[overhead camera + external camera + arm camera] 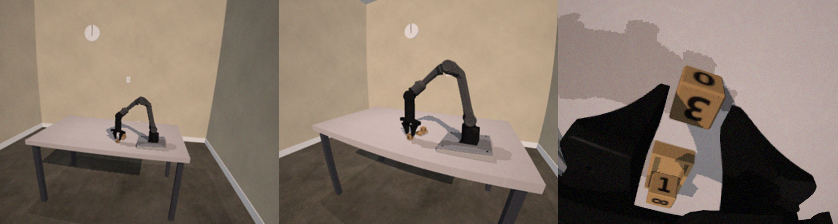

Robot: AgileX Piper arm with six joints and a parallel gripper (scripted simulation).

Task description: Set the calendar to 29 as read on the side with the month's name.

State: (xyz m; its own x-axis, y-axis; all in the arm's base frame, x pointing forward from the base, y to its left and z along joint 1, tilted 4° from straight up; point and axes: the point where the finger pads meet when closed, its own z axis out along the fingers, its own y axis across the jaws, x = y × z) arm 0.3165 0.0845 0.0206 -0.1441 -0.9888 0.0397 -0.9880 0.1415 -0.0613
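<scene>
The wooden digit cube lies 2 cm below my hand. From my hand the other things lie so: wooden tray: 2 cm behind, 10 cm to the right, 2 cm below.
</scene>
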